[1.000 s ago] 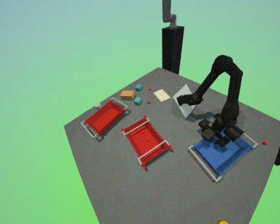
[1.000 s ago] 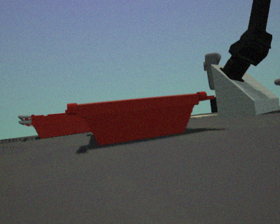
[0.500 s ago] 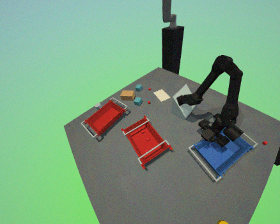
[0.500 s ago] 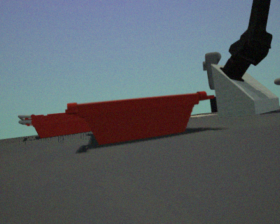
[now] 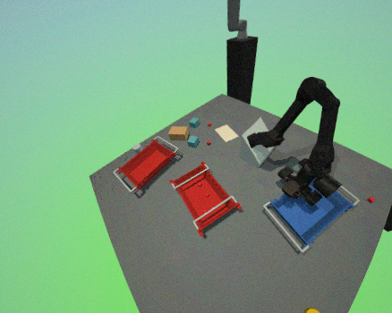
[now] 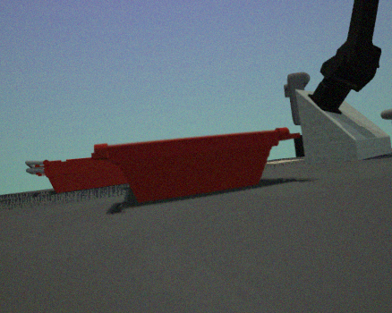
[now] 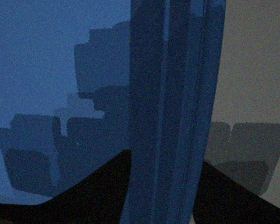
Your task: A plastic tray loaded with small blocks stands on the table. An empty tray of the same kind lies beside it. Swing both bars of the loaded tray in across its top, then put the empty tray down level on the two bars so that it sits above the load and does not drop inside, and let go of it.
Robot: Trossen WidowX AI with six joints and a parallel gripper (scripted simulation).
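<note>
Right now my gripper tip is 10 mm short of the blue tray, 80 mm to the right of it and 30 mm below it. Also, from my gripper tip: grey cylinder (480 mm ahead, 800 mm to the right, 20 mm above); cream sheet (70 mm behind, 530 mm to the right, 10 mm below); orange box (180 mm ahead, 740 mm to the right, 20 mm above).
</note>
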